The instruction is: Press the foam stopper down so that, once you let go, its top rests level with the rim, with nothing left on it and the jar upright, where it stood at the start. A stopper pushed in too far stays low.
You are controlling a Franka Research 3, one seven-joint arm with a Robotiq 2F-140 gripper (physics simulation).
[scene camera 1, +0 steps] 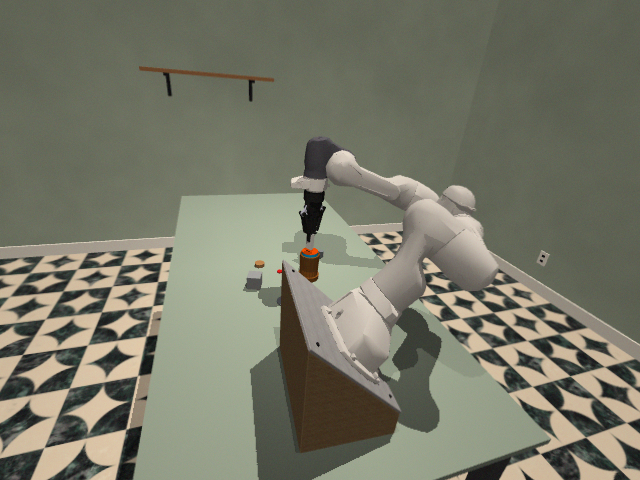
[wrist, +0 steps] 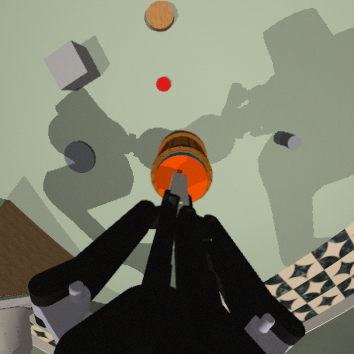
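The brown ribbed jar (scene camera 1: 309,268) (wrist: 182,142) stands upright on the green table (scene camera 1: 206,330). The foam stopper (scene camera 1: 315,252) (wrist: 196,179), orange on top with a blue side, sits in its mouth. A blue band shows above the rim in the scene view, so its top stands above the rim. My gripper (scene camera 1: 309,248) (wrist: 176,183) is shut and empty and points down over the stopper. Its pale fingertips are at the stopper's top, near the middle; whether they touch it is hard to tell. The tips hide part of the stopper in the wrist view.
A grey cube (scene camera 1: 253,279) (wrist: 67,65), a wooden disc (scene camera 1: 259,263) (wrist: 160,15), a flat red disc (scene camera 1: 279,271) (wrist: 163,84), a dark grey disc (wrist: 80,156) and a small grey cylinder (wrist: 294,142) surround the jar. The wedge-shaped robot base (scene camera 1: 341,403) stands nearer the scene camera.
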